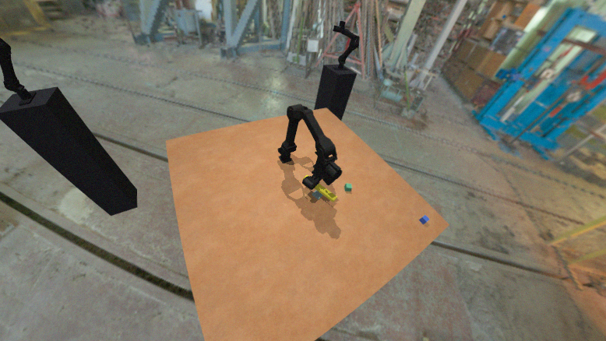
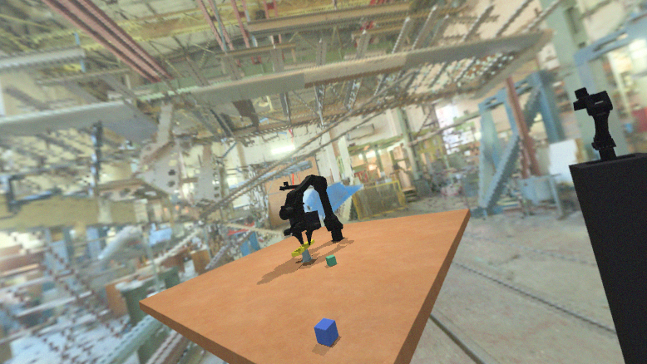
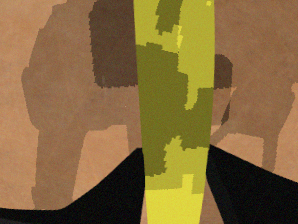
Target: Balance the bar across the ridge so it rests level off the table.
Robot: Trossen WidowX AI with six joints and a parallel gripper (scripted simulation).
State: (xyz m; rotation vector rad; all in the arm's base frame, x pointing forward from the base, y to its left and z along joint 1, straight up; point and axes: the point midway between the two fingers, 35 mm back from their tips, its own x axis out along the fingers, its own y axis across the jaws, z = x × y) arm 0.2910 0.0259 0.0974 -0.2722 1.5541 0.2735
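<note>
The yellow bar lies 3 cm ahead of my gripper tip and 1 cm to the left of it. From my gripper tip the other things lie so: blue cube 45 cm ahead, 47 cm to the left, 5 cm below; then green cube 7 cm ahead, 20 cm to the left, 5 cm below.
</note>
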